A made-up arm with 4 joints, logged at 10 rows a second.
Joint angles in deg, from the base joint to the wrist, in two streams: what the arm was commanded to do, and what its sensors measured. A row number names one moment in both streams.
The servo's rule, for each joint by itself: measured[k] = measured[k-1] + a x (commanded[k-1-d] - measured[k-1]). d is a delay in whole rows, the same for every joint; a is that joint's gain. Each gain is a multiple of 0.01, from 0.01 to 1. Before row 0 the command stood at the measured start. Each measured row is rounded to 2 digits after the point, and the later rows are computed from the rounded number. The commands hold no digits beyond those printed.
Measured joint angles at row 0: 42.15, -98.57, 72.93, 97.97
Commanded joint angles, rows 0 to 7: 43.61, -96.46, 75.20, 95.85; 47.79, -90.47, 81.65, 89.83; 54.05, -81.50, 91.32, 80.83; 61.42, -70.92, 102.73, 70.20; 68.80, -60.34, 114.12, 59.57; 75.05, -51.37, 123.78, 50.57; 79.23, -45.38, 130.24, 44.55; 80.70, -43.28, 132.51, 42.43
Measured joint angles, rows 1 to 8: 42.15, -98.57, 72.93, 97.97; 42.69, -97.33, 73.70, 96.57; 44.58, -93.28, 76.40, 92.12; 48.08, -86.33, 81.47, 84.67; 53.02, -77.24, 88.70, 75.12; 58.86, -67.27, 97.34, 64.86; 64.85, -57.89, 106.33, 55.43; 70.17, -50.51, 114.46, 48.25
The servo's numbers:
d 1
a 0.37 0.59 0.34 0.66

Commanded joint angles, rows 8 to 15: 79.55, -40.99, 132.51, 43.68; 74.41, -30.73, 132.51, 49.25; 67.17, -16.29, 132.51, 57.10; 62.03, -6.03, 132.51, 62.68; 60.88, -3.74, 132.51, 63.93; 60.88, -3.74, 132.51, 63.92; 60.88, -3.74, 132.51, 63.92; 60.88, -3.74, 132.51, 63.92
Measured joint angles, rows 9 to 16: 74.07, -46.24, 120.60, 44.41; 76.10, -43.14, 124.65, 43.93; 75.47, -35.82, 127.32, 47.44; 72.40, -24.30, 129.08, 53.82; 68.56, -13.52, 130.25, 59.67; 65.72, -7.75, 131.02, 62.48; 63.93, -5.38, 131.53, 63.43; 62.80, -4.41, 131.86, 63.75
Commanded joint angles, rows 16 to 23: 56.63, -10.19, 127.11, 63.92; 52.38, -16.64, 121.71, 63.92; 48.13, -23.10, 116.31, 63.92; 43.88, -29.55, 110.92, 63.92; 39.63, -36.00, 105.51, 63.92; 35.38, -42.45, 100.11, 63.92; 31.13, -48.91, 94.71, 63.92; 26.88, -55.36, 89.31, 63.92
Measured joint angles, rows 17 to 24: 62.09, -4.01, 132.08, 63.86; 60.07, -7.66, 130.39, 63.90; 57.22, -12.96, 127.44, 63.91; 53.86, -18.94, 123.66, 63.92; 50.17, -25.20, 119.33, 63.92; 46.27, -31.57, 114.63, 63.92; 42.24, -37.99, 109.69, 63.92; 38.13, -44.43, 104.60, 63.92
